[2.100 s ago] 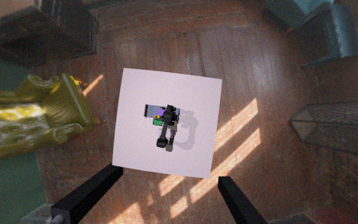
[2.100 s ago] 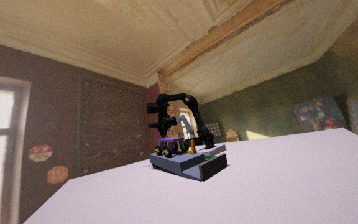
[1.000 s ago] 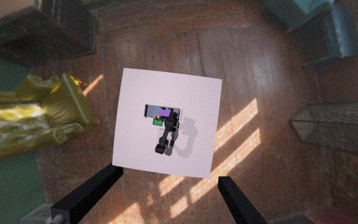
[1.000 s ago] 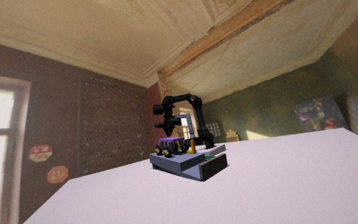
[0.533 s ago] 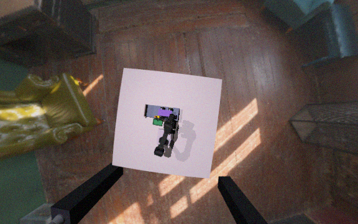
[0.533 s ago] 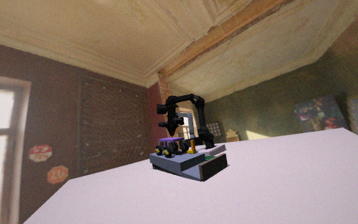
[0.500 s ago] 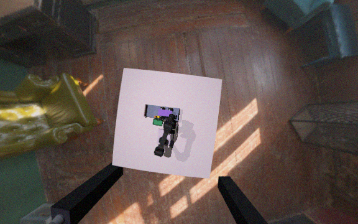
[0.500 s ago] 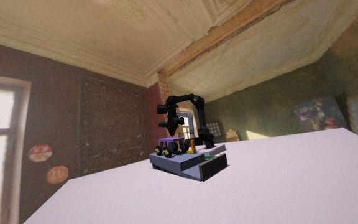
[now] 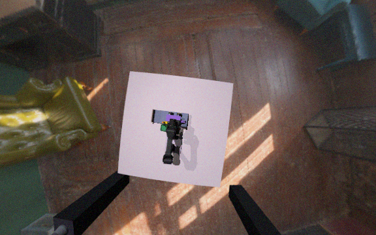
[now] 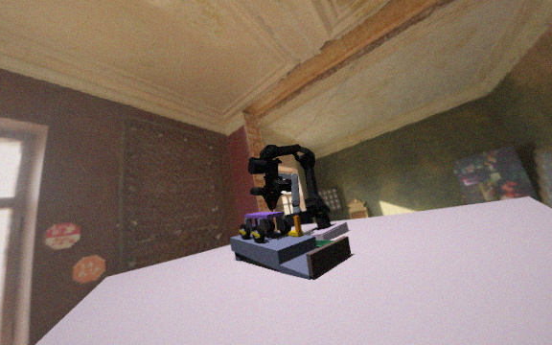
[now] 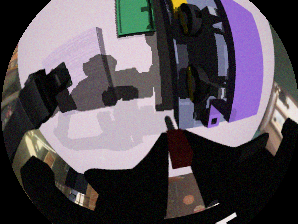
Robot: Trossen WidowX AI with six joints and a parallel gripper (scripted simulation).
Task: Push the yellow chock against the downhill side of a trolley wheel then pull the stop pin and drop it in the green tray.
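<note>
My gripper tip is 180 mm to the right of the green tray, 170 mm above it and 10 mm past it. Also, from my gripper tip: yellow chock: 160 mm to the left, 80 mm below, 60 mm ahead; purple-topped trolley: 110 mm ahead, 60 mm to the left, 50 mm below; red stop pin: right at my gripper tip.
</note>
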